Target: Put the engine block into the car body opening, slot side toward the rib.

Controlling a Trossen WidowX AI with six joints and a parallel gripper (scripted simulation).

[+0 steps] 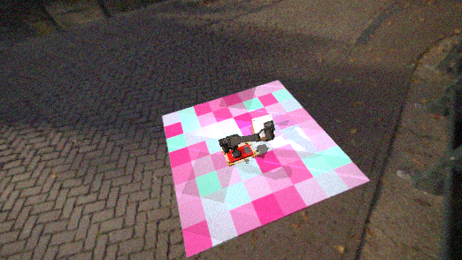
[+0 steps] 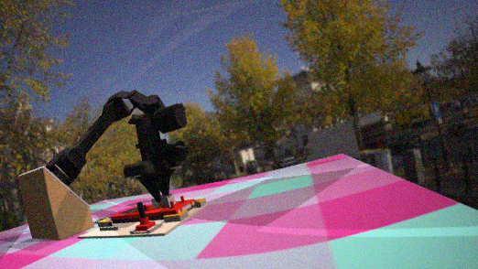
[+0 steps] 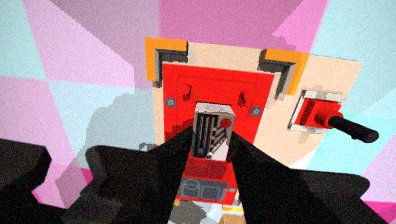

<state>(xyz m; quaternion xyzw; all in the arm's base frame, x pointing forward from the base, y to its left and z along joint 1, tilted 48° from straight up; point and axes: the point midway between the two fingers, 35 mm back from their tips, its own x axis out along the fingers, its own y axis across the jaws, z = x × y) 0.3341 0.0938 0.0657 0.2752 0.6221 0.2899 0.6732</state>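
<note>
My gripper tip is now 1 cm above the engine block.
</note>
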